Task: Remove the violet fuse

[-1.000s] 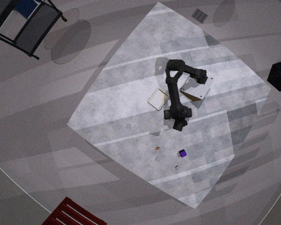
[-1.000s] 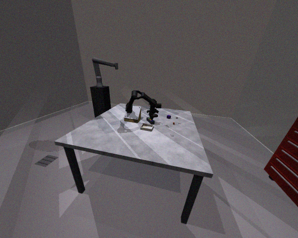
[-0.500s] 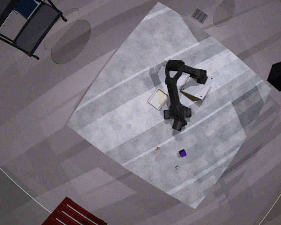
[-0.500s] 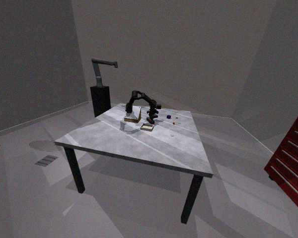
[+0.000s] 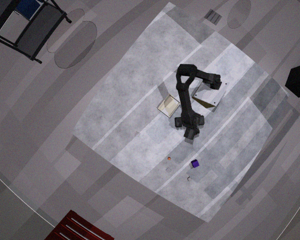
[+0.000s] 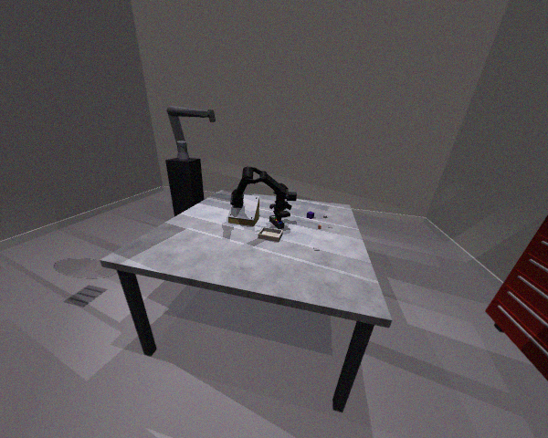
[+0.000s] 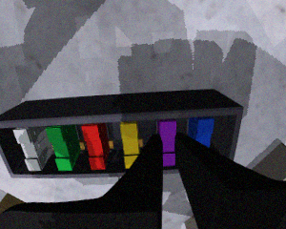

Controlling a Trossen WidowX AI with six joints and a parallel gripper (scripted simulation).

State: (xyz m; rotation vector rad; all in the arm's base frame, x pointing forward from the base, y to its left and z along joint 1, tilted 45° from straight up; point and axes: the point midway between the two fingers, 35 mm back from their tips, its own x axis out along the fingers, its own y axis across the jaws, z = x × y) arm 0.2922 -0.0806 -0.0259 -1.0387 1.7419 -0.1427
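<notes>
My gripper tip is now 1 cm above the violet fuse. Also, from my gripper tip: yellow fuse: 1 cm behind, 2 cm to the left, 1 cm below; then blue fuse: 1 cm ahead, 2 cm to the right, 1 cm below; then red fuse: 2 cm behind, 3 cm to the left, 1 cm below.
</notes>
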